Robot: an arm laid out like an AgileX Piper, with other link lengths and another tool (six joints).
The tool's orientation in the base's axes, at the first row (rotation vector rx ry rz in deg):
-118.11, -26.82, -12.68
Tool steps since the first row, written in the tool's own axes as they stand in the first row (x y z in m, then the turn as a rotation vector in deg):
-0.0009, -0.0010, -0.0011, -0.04, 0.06, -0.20
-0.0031, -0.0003, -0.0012, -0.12, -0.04, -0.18
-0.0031, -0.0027, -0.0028, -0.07, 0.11, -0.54
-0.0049, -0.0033, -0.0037, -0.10, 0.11, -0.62
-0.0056, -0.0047, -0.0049, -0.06, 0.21, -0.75
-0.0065, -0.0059, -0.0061, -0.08, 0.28, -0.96
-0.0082, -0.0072, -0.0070, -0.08, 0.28, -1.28
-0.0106, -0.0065, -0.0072, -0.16, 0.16, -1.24
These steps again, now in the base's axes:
-0.0012, -0.0007, 0.0010, 0.00, -0.21, 0.04
-0.0029, -0.0016, -0.0002, -0.12, -0.17, 0.08
-0.0038, -0.0019, 0.0025, 0.00, -0.53, 0.16
-0.0057, -0.0029, 0.0028, -0.02, -0.61, 0.20
-0.0069, -0.0034, 0.0043, 0.06, -0.75, 0.20
-0.0082, -0.0041, 0.0056, 0.08, -0.97, 0.24
-0.0102, -0.0047, 0.0065, 0.09, -1.25, 0.40
-0.0121, -0.0058, 0.0052, -0.04, -1.18, 0.45

